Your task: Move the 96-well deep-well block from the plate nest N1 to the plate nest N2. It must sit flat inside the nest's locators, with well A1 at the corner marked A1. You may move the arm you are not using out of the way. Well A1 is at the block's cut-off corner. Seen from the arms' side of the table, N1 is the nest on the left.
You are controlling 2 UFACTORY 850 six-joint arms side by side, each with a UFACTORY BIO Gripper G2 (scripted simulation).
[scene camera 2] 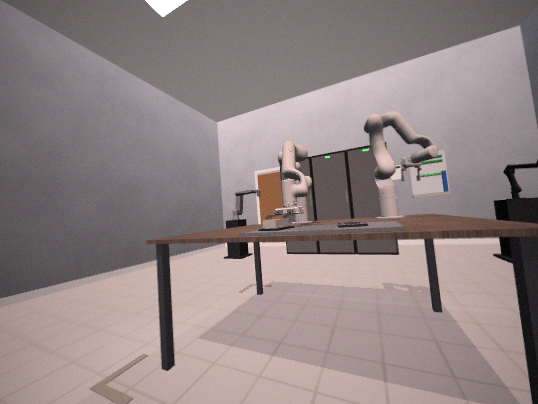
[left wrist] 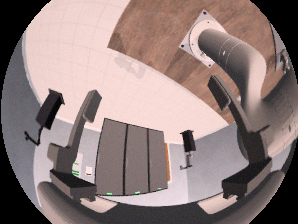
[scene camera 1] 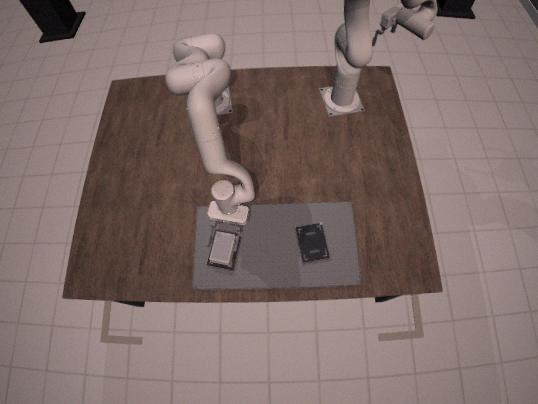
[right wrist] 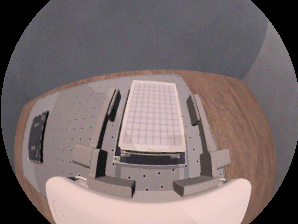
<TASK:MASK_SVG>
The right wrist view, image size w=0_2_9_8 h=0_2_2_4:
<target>my right gripper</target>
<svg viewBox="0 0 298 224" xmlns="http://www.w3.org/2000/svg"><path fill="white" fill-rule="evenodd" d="M45 185L49 208L56 224L241 224L251 193L249 181L220 179L217 175L217 169L230 165L229 149L214 151L208 119L200 96L192 93L186 104L190 123L193 127L198 125L200 129L201 176L174 180L173 190L136 190L134 180L106 176L108 152L102 151L101 147L108 120L116 119L121 100L118 88L110 88L105 97L89 147L74 145L72 161L89 168L86 179L80 176L52 177Z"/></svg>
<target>pale deep-well block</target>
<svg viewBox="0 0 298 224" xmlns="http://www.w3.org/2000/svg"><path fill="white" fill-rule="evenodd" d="M133 80L128 103L126 103L118 147L124 153L132 153L132 155L177 156L178 153L186 152L184 124L182 124L176 84L161 83L161 81Z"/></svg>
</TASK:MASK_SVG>
